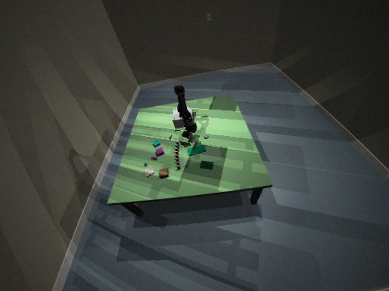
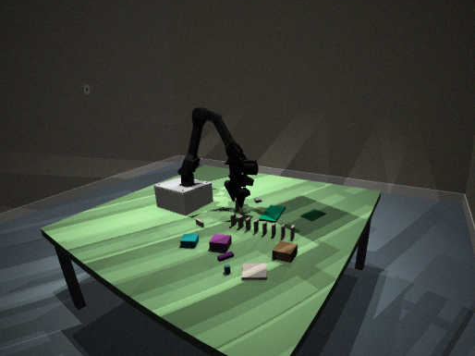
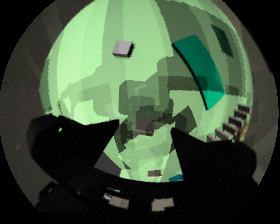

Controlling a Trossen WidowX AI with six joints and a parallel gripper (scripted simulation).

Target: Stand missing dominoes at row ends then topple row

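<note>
The cyan block is 360 mm to the right of my gripper tip, 30 mm ahead of it and 20 mm below it. The rest, counted from my gripper tip: bright green plate (170 mm ahead, 50 mm to the left, 30 mm below); grey piece (150 mm to the left, 30 mm below, 20 mm ahead); magenta block (310 mm to the right, 140 mm ahead, 20 mm below).
</note>
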